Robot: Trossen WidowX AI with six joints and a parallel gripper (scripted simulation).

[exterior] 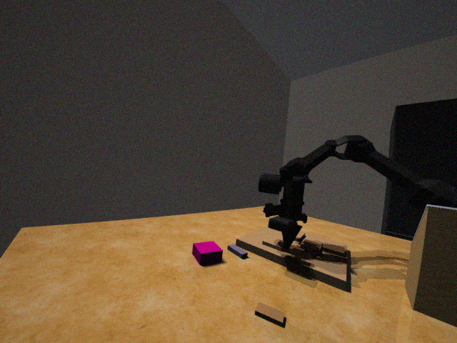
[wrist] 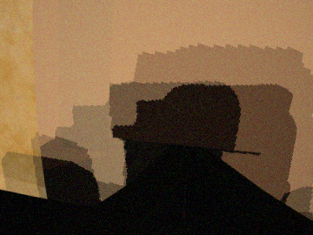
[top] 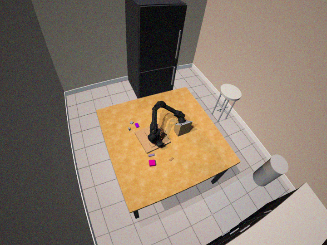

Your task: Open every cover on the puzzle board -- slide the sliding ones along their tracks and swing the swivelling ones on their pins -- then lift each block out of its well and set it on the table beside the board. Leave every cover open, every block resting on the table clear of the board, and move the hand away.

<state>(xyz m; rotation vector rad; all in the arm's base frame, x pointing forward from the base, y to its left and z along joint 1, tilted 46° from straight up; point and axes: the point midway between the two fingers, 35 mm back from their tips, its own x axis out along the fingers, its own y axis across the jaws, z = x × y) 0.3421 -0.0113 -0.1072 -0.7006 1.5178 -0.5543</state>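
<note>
The lavender block lies 100 mm ahead of my gripper tip, 110 mm to the left of it and 20 mm below it. From my gripper tip the other things lie so: purple block 100 mm ahead, 310 mm to the right, 20 mm below; then magenta block 130 mm ahead, 200 mm to the left, 10 mm below.
</note>
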